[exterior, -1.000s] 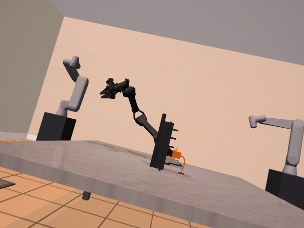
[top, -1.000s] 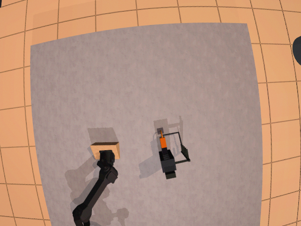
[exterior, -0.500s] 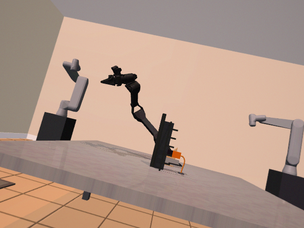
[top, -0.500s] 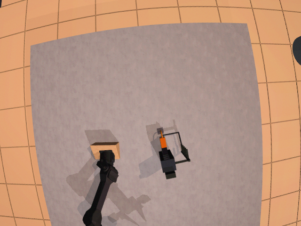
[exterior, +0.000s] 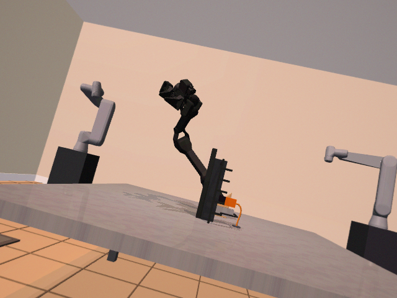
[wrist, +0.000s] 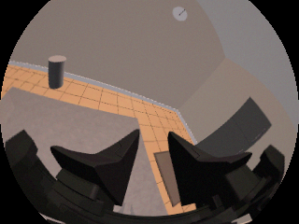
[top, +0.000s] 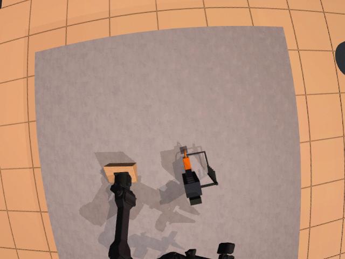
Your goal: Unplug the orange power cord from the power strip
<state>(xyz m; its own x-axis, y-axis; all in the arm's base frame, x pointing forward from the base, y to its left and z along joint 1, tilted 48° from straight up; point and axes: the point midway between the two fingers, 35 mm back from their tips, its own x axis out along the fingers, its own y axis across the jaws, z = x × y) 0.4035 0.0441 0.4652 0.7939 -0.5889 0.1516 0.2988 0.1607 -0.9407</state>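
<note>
Now: the orange plug 13 cm behind my gripper tip, 35 cm to the left of it and 33 cm below it.
</note>
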